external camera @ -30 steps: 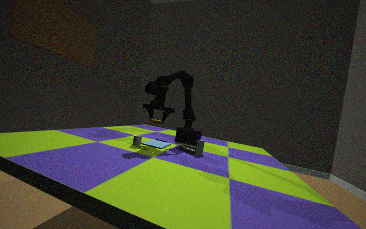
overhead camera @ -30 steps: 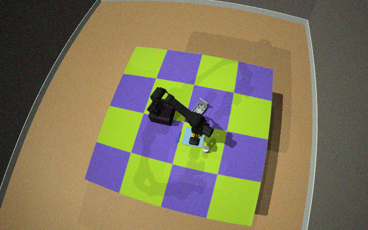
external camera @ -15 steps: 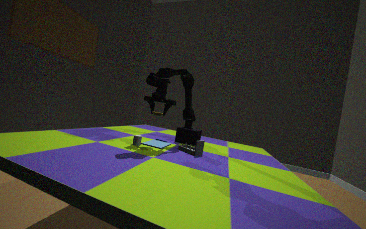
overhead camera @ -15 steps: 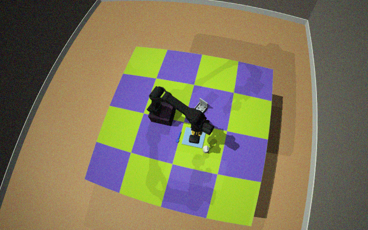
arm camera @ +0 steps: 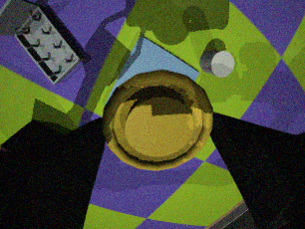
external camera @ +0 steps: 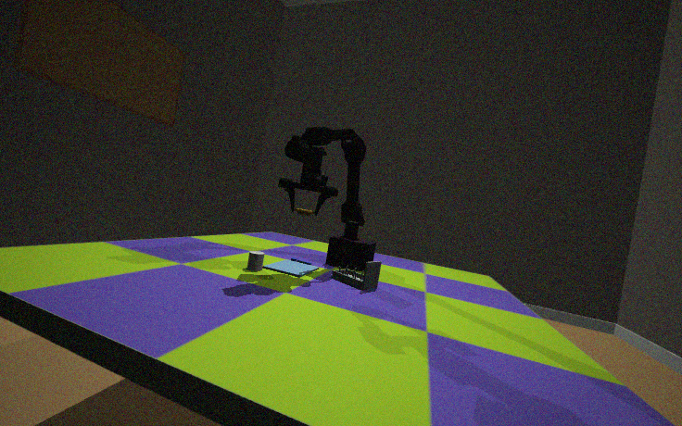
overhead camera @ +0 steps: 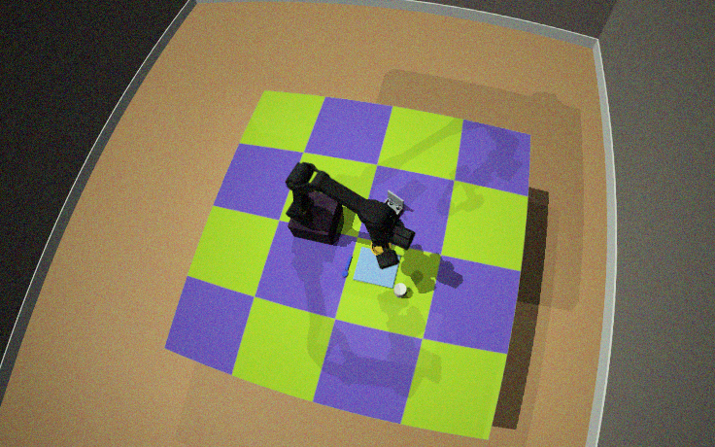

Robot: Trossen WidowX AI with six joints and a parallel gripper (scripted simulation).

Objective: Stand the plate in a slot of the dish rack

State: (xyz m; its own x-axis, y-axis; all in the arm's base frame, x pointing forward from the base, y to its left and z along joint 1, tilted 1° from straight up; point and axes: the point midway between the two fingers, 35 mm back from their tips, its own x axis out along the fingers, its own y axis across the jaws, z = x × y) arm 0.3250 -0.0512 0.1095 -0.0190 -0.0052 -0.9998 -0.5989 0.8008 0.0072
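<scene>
Right now my gripper tip is 19 cm to the right of the grey dish rack, 16 cm above it and 5 cm past it. From my gripper tip the other things lie so: yellow plate: 1 cm above; then blue mat: 18 cm below, 2 cm to the right, 2 cm behind; then white cup: 16 cm below, 10 cm ahead, 8 cm to the right.
</scene>
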